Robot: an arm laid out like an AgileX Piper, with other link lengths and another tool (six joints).
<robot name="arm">
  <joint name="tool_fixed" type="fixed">
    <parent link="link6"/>
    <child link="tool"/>
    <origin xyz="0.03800 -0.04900 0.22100" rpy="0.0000 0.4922 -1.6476"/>
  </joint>
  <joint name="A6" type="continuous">
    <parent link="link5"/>
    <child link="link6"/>
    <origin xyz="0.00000 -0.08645 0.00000" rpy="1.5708 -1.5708 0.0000"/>
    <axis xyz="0 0 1"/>
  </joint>
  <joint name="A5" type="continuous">
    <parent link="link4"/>
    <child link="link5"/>
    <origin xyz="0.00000 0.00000 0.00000" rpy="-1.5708 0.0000 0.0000"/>
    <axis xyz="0 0 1"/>
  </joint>
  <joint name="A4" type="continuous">
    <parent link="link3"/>
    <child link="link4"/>
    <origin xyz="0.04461 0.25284 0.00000" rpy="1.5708 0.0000 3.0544"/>
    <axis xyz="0 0 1"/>
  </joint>
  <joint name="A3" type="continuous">
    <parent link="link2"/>
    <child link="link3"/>
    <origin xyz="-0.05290 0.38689 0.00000" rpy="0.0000 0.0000 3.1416"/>
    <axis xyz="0 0 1"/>
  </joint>
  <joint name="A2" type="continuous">
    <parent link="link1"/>
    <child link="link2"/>
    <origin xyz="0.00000 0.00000 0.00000" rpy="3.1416 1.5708 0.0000"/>
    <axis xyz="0 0 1"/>
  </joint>
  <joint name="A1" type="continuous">
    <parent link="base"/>
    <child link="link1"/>
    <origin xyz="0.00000 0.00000 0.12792" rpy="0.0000 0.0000 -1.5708"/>
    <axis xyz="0 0 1"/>
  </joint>
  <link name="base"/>
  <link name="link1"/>
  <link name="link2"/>
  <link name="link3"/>
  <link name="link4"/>
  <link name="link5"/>
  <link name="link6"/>
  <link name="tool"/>
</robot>
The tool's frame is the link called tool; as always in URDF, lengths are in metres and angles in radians. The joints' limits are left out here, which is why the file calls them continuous.
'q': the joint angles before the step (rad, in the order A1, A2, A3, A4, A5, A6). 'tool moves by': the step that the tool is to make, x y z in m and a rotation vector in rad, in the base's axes. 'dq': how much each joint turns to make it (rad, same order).
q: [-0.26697 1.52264 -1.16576 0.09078 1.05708 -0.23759]
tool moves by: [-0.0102 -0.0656 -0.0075 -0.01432 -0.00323 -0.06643]
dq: [-0.20630 0.02448 -0.00040 0.02648 -0.01850 -0.15424]
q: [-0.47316 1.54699 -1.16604 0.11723 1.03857 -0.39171]
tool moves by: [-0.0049 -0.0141 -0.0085 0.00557 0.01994 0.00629]
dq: [-0.04471 0.02700 -0.00018 0.00832 -0.00086 -0.05535]
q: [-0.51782 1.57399 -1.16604 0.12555 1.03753 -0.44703]
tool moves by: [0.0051 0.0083 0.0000 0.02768 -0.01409 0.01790]
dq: [0.00016 0.00541 0.00018 0.03972 -0.00022 -0.03136]
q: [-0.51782 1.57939 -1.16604 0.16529 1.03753 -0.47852]
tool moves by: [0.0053 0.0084 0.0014 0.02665 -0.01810 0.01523]
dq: [-0.00004 0.00206 0.00024 0.04041 -0.00018 -0.02933]
